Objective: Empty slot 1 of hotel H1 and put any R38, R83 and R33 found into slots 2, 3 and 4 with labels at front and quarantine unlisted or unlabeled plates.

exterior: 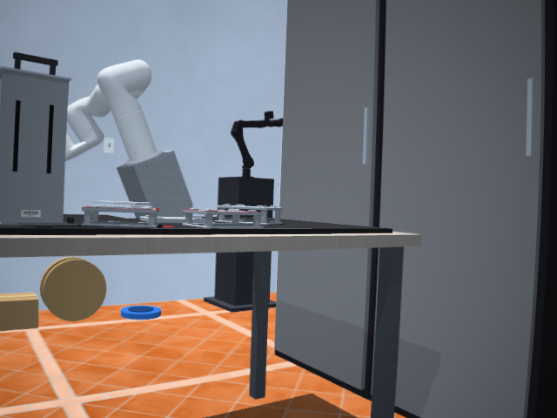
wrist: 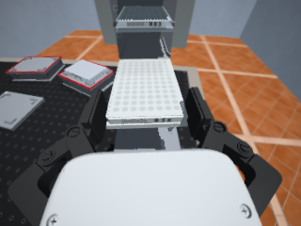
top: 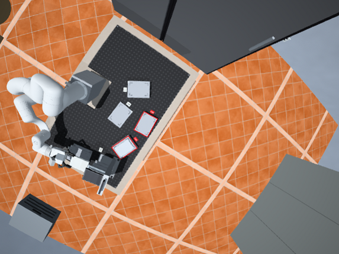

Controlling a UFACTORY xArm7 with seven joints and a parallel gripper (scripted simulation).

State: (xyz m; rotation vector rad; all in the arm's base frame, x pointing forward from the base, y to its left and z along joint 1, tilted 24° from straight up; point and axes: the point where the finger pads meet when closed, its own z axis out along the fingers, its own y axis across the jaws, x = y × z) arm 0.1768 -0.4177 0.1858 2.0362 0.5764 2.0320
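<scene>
Right now my hand is 5 cm short of the white well plate, 1 cm to the right of it and 2 cm above it. From my hand the other things lie so: RG label: 10 cm behind, 1 cm to the right, 18 cm below; plate labelled R83: 19 cm ahead, 2 cm to the left, 3 cm above; black well plate: 19 cm ahead, 2 cm to the left, 9 cm above.
</scene>
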